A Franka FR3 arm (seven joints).
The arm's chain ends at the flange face. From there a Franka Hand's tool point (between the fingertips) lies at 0.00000 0.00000 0.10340 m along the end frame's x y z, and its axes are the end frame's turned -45 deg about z.
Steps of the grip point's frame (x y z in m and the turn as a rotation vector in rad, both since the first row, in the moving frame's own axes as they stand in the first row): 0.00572, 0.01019, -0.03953, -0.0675, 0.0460, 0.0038; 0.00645, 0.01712, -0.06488, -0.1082, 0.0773, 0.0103; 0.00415, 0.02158, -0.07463, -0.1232, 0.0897, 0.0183; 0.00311, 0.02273, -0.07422, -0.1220, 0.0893, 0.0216; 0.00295, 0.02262, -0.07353, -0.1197, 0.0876, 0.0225; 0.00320, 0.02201, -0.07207, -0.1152, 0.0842, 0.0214
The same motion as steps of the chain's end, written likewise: 0.00296, 0.00157, -0.03919, -0.0152, 0.0803, 0.0038; 0.00316, 0.00522, -0.06397, -0.0218, 0.1312, 0.0103; 0.00271, 0.00974, -0.07343, -0.0237, 0.1505, 0.0183; 0.00291, 0.01133, -0.07304, -0.0231, 0.1494, 0.0216; 0.00301, 0.01140, -0.07239, -0.0227, 0.1466, 0.0225; 0.00332, 0.01089, -0.07102, -0.0219, 0.1410, 0.0214
